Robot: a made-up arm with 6 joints.
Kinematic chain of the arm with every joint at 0, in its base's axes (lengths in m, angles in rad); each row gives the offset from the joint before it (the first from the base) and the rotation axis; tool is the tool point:
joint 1: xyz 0 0 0.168 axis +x
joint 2: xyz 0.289 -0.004 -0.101 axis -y
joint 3: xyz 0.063 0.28 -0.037 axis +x
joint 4: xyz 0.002 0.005 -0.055 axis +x
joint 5: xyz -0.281 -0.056 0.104 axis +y
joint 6: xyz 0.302 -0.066 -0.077 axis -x
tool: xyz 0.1 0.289 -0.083
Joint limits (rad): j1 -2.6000..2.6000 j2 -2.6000..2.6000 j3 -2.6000..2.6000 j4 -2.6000..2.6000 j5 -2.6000..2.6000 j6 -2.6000..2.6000
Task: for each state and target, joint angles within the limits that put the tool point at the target. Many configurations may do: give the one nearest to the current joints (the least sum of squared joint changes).
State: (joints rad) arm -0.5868 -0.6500 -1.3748 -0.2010 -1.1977 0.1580
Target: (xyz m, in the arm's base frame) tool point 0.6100 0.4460 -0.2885
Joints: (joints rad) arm -0.7587 -1.2172 -1.0171 0.2468 -1.7771 0.8207
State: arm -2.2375 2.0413 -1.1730 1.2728 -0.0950 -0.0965
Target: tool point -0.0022 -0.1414 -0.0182
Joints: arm -2.0510 1.9021 -0.9874 1.5712 -0.5767 -0.3406
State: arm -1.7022 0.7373 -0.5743 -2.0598 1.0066 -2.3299
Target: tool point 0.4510 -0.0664 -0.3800
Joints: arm -1.7020 0.6651 -0.7256 -2.2994 0.6808 -2.5442
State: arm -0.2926 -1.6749 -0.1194 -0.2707 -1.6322 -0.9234
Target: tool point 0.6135 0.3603 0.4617
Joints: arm -0.2090 -1.3789 0.1435 0.0396 -1.6819 -1.0524
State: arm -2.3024 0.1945 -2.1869 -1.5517 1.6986 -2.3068
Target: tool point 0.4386 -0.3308 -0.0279
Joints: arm -2.6000 0.0737 -2.0389 -1.5752 1.1311 -1.7608
